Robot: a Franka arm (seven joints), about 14 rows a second.
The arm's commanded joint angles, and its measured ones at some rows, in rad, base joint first. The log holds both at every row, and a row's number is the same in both.
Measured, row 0: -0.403 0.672 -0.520 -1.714 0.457 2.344 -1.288
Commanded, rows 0 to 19: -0.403 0.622 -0.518 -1.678 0.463 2.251 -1.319; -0.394 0.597 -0.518 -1.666 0.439 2.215 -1.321; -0.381 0.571 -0.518 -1.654 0.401 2.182 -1.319; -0.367 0.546 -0.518 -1.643 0.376 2.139 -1.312; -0.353 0.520 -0.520 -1.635 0.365 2.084 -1.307; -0.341 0.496 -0.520 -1.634 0.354 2.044 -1.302; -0.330 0.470 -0.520 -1.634 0.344 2.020 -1.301; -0.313 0.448 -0.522 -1.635 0.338 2.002 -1.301; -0.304 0.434 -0.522 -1.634 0.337 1.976 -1.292; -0.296 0.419 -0.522 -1.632 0.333 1.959 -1.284; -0.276 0.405 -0.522 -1.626 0.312 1.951 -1.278; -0.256 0.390 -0.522 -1.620 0.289 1.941 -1.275; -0.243 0.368 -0.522 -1.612 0.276 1.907 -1.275; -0.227 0.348 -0.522 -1.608 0.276 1.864 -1.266; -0.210 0.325 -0.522 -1.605 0.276 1.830 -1.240; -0.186 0.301 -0.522 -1.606 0.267 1.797 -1.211; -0.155 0.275 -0.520 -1.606 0.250 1.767 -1.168; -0.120 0.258 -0.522 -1.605 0.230 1.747 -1.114; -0.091 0.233 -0.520 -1.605 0.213 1.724 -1.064; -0.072 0.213 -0.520 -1.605 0.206 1.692 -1.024
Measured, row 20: -0.117 0.267 -0.515 -1.592 0.240 1.742 -1.104
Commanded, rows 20 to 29: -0.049 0.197 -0.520 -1.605 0.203 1.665 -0.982; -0.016 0.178 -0.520 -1.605 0.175 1.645 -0.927; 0.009 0.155 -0.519 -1.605 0.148 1.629 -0.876; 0.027 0.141 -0.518 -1.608 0.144 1.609 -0.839; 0.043 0.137 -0.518 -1.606 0.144 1.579 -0.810; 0.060 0.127 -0.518 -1.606 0.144 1.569 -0.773; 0.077 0.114 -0.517 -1.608 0.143 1.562 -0.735; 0.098 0.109 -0.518 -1.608 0.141 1.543 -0.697; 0.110 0.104 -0.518 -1.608 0.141 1.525 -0.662; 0.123 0.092 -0.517 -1.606 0.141 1.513 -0.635
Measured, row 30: 0.090 0.131 -0.513 -1.592 0.161 1.542 -0.699
